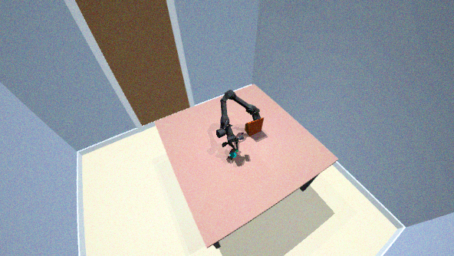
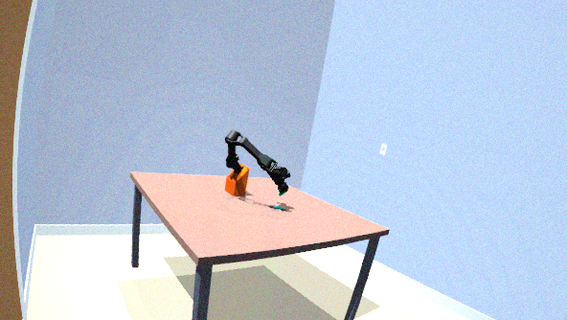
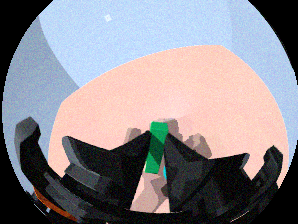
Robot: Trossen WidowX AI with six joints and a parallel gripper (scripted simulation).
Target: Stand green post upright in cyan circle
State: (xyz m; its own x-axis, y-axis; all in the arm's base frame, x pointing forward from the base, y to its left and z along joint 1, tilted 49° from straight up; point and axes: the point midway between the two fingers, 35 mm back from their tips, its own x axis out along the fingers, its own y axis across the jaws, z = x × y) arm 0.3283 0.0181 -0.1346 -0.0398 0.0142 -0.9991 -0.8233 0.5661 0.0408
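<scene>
The cyan circle is 12 cm below my gripper tip, 4 cm to the right of it and 1 cm ahead of it. Also, from my gripper tip: green post (2 cm below, 1 cm to the right, 1 cm behind).
</scene>
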